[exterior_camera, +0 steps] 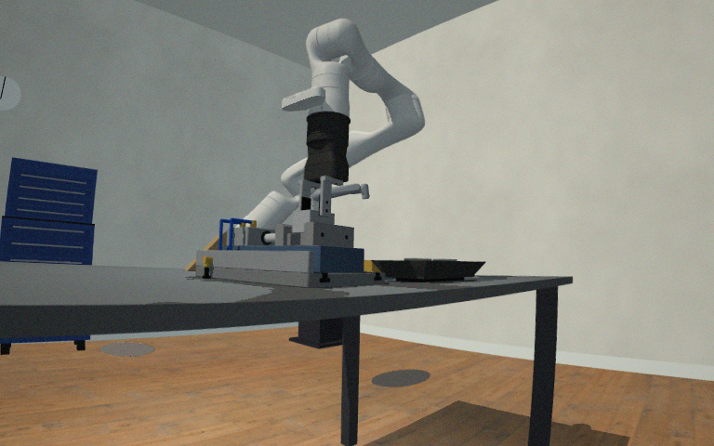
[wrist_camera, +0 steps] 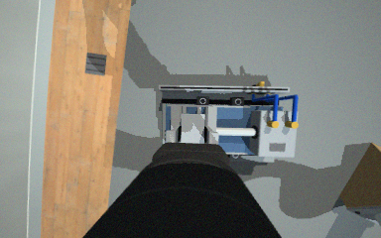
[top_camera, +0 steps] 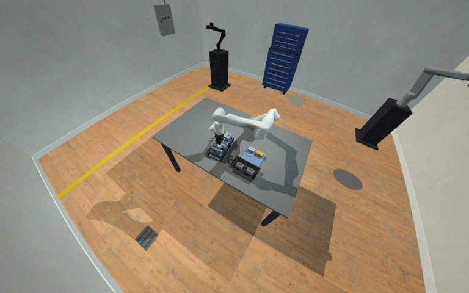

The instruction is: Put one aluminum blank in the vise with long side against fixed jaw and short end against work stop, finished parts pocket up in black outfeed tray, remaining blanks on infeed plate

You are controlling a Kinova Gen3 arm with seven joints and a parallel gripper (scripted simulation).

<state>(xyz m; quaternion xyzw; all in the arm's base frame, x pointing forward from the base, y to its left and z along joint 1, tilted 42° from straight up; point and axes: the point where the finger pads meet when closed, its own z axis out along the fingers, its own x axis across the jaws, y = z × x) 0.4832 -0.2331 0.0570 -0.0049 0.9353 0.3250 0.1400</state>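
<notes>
The gray blank lies 3 cm below my hand. The rest, counted from my hand: yellow brass blank: 35 cm to the left, 17 cm behind, 10 cm below.
</notes>
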